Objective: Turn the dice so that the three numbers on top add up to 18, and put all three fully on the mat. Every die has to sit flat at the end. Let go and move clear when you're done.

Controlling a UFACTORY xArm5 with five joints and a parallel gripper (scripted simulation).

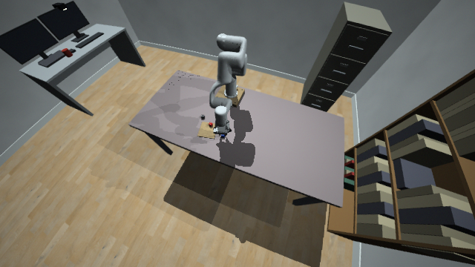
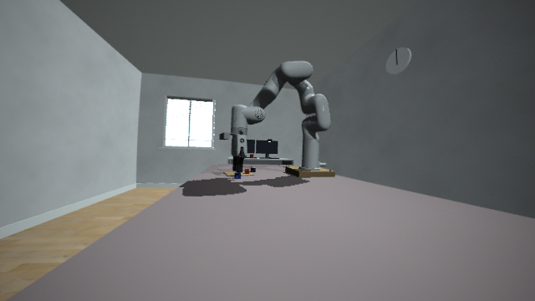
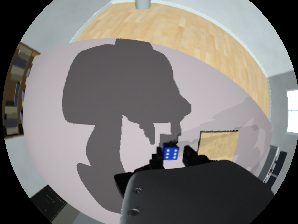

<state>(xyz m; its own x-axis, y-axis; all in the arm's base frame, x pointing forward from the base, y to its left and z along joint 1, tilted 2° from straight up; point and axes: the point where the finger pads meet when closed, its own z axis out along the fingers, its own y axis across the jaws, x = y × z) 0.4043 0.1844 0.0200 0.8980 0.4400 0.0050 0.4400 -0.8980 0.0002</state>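
The blue die is 40 mm below my hand. From my hand the other things lie so: tan mat 140 mm to the right, 50 mm below, 20 mm ahead; black die 250 mm to the right, 60 mm behind, 40 mm below; red die 140 mm to the right, 30 mm below, 30 mm behind.
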